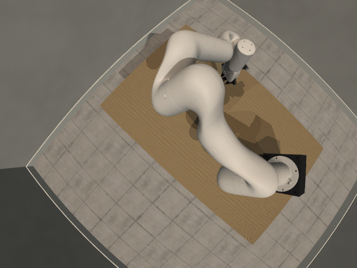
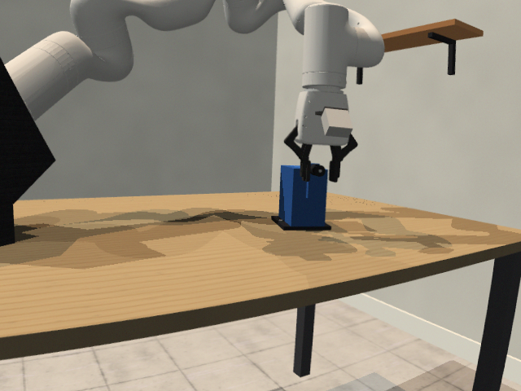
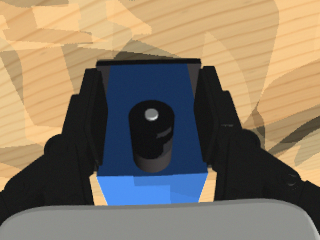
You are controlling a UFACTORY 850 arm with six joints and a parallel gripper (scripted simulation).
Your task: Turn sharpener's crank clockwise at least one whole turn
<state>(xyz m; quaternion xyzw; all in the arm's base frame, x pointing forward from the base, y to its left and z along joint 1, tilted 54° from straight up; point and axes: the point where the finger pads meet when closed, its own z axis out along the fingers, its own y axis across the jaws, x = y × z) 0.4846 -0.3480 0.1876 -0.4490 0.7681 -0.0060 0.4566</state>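
Now: the black crank knob 2 cm to the left of my hand.
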